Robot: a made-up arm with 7 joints.
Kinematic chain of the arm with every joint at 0, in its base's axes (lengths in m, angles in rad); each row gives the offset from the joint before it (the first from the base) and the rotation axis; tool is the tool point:
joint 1: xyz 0 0 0 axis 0 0.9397 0.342
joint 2: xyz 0 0 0 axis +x
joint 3: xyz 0 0 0 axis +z
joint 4: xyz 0.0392 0 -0.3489 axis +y
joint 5: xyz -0.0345 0 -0.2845 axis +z
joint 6: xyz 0 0 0 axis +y
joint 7: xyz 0 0 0 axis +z
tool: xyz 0 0 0
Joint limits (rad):
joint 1: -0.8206..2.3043
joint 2: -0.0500..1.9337
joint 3: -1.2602..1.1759
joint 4: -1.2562..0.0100
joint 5: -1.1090..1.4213
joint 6: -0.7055..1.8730
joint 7: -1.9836..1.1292
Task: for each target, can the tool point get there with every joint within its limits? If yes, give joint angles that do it. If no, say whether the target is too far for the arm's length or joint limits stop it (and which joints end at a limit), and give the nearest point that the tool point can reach.
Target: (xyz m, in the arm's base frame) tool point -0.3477 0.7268 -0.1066
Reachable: no: too far | nearest point -0.2728 0.5703 -0.0836 | short by 0.175 m
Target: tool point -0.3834 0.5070 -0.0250
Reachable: yes | joints 1.2849 1.0630 0.7573 -0.3745 -0.0790 1.5059 -0.5220
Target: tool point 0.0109 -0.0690 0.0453
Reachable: no: joint limits stop it (at a limit: joint 1, joint 3, joint 4) | nearest point -0.3025 -0.4674 -0.0109 | short by 0.510 m
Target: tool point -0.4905 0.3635 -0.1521
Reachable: yes | joints 1.3148 0.6935 0.5876 -0.5613 -0.4612 1.3192 0.8563
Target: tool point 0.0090 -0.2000 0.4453
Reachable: no: joint limits stop it (at a limit: joint 1, joint 3, joint 4) | nearest point -0.4677 -0.2099 0.3714 | short by 0.483 m
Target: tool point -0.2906 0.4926 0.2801
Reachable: yes | joints 2.0049 1.4533 -0.4979 -0.1281 -0.7216 1.3814 -1.2784
